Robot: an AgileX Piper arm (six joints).
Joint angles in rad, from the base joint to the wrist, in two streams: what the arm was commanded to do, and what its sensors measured. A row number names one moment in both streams.
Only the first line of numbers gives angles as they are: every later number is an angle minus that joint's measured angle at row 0.
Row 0, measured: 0.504, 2.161, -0.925, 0.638, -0.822, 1.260
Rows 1 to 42, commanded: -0.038, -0.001, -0.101, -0.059, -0.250, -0.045; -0.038, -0.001, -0.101, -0.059, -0.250, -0.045; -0.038, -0.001, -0.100, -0.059, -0.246, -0.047; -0.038, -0.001, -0.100, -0.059, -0.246, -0.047; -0.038, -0.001, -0.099, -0.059, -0.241, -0.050; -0.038, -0.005, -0.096, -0.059, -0.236, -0.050; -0.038, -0.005, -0.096, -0.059, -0.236, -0.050; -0.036, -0.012, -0.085, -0.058, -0.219, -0.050; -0.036, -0.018, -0.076, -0.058, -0.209, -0.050; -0.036, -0.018, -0.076, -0.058, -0.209, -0.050; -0.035, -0.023, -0.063, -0.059, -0.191, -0.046; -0.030, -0.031, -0.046, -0.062, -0.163, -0.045; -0.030, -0.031, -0.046, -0.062, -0.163, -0.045; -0.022, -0.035, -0.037, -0.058, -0.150, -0.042; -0.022, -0.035, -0.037, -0.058, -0.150, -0.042; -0.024, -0.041, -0.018, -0.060, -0.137, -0.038; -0.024, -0.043, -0.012, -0.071, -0.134, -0.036; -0.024, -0.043, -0.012, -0.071, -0.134, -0.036; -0.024, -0.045, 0.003, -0.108, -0.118, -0.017; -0.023, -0.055, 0.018, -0.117, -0.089, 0.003; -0.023, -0.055, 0.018, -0.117, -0.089, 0.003; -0.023, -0.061, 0.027, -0.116, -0.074, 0.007; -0.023, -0.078, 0.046, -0.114, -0.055, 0.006; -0.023, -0.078, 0.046, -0.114, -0.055, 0.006; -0.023, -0.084, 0.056, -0.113, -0.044, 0.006; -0.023, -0.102, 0.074, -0.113, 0.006, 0.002; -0.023, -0.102, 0.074, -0.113, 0.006, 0.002; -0.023, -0.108, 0.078, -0.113, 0.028, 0.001; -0.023, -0.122, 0.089, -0.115, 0.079, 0.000; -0.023, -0.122, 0.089, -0.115, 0.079, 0.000; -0.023, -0.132, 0.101, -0.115, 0.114, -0.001; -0.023, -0.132, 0.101, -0.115, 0.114, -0.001; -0.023, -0.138, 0.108, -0.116, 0.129, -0.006; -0.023, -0.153, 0.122, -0.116, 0.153, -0.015; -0.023, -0.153, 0.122, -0.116, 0.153, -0.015; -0.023, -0.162, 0.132, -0.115, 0.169, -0.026; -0.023, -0.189, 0.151, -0.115, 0.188, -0.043; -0.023, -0.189, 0.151, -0.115, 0.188, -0.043; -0.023, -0.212, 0.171, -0.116, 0.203, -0.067; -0.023, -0.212, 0.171, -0.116, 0.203, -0.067; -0.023, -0.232, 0.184, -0.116, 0.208, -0.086; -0.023, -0.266, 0.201, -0.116, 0.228, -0.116
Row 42, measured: -0.017, -0.213, 0.179, -0.103, 0.197, -0.061
